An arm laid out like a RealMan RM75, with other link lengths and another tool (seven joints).
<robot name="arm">
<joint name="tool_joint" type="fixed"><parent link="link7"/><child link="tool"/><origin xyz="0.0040 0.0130 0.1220" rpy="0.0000 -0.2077 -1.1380"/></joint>
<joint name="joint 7" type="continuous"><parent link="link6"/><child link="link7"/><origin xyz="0.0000 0.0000 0.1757"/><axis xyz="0 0 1"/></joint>
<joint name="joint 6" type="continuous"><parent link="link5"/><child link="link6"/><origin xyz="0.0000 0.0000 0.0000"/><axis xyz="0 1 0"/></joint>
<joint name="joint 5" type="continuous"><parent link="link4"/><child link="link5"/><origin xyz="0.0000 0.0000 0.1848"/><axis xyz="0 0 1"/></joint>
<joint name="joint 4" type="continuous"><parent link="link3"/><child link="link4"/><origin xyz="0.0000 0.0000 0.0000"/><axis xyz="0 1 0"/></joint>
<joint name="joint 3" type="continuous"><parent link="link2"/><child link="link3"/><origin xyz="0.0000 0.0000 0.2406"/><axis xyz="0 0 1"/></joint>
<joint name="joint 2" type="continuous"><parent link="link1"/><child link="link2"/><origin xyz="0.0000 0.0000 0.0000"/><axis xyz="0 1 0"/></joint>
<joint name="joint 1" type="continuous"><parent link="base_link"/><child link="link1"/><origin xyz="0.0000 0.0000 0.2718"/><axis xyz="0 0 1"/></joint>
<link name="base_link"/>
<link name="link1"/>
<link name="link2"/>
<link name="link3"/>
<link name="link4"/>
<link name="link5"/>
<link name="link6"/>
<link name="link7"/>
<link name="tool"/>
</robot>
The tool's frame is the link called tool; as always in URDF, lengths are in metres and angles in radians. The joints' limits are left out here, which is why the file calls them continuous.
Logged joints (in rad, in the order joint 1, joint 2, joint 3, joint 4, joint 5, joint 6, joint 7), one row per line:
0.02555 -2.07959 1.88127 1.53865 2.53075 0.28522 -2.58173
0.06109 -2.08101 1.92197 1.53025 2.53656 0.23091 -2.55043
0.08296 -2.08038 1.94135 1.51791 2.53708 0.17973 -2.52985
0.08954 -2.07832 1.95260 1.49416 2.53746 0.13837 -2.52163
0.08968 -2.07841 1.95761 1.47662 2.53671 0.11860 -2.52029
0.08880 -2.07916 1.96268 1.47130 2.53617 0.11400 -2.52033
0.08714 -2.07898 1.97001 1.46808 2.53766 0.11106 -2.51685
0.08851 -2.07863 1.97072 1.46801 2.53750 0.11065 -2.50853
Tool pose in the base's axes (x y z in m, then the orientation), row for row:
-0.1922 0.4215 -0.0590 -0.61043 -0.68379 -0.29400 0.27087
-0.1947 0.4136 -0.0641 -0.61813 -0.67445 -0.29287 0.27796
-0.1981 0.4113 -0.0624 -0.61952 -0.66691 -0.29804 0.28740
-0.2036 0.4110 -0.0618 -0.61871 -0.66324 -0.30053 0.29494
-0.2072 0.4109 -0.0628 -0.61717 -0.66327 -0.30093 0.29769
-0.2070 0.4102 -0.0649 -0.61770 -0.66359 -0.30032 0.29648
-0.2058 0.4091 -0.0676 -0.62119 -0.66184 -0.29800 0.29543
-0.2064 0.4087 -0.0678 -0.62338 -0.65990 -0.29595 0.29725
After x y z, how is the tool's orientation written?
As a quaternion, x y z w.
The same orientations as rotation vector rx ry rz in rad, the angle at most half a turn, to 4 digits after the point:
-1.6443 -1.8419 -0.7919
-1.6591 -1.8102 -0.7861
-1.6549 -1.7815 -0.7961
-1.6465 -1.7650 -0.7998
-1.6401 -1.7627 -0.7997
-1.6426 -1.7646 -0.7986
-1.6527 -1.7609 -0.7928
-1.6570 -1.7541 -0.7867

